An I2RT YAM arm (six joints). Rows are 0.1 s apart.
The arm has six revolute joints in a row. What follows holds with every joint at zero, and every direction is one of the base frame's. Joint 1 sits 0.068 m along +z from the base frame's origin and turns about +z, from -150 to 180 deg. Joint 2 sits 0.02 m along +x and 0.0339 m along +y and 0.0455 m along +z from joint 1 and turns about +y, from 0 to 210 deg. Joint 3 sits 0.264 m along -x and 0.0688 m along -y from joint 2 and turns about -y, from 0 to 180 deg. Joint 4 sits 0.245 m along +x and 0.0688 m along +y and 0.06 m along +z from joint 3 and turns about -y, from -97 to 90 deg. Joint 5 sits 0.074 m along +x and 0.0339 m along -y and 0.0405 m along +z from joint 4 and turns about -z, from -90 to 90 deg. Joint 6 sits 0.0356 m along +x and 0.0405 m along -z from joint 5 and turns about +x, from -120 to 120 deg. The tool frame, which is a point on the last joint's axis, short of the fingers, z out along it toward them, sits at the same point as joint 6; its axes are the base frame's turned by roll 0, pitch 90 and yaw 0 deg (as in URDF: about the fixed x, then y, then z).
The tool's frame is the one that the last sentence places.
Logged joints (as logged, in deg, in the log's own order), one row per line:
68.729, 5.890, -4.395, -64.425, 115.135, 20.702
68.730, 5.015, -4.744, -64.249, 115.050, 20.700
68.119, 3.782, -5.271, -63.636, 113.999, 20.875
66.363, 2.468, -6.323, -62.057, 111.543, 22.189
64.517, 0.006, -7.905, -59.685, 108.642, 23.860
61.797, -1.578, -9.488, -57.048, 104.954, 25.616
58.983, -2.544, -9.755, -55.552, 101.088, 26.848
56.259, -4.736, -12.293, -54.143, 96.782, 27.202
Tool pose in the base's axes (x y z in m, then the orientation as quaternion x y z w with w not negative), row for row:
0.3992, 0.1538, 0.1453, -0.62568, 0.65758, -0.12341, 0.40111
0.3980, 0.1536, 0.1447, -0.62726, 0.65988, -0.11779, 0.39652
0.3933, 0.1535, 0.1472, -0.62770, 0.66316, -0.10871, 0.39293
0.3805, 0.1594, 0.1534, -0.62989, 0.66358, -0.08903, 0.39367
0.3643, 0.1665, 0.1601, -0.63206, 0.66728, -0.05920, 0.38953
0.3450, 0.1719, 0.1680, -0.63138, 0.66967, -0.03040, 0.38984
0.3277, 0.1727, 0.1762, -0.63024, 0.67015, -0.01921, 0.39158
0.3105, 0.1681, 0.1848, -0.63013, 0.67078, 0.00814, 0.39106
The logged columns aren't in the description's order. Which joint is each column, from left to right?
Columns, left to right: joint 3, joint 4, joint 5, joint 6, joint 2, joint 1.
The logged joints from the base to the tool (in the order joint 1, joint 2, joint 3, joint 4, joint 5, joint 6), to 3 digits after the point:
20.702, 115.135, 68.729, 5.890, -4.395, -64.425
20.700, 115.050, 68.730, 5.015, -4.744, -64.249
20.875, 113.999, 68.119, 3.782, -5.271, -63.636
22.189, 111.543, 66.363, 2.468, -6.323, -62.057
23.860, 108.642, 64.517, 0.006, -7.905, -59.685
25.616, 104.954, 61.797, -1.578, -9.488, -57.048
26.848, 101.088, 58.983, -2.544, -9.755, -55.552
27.202, 96.782, 56.259, -4.736, -12.293, -54.143

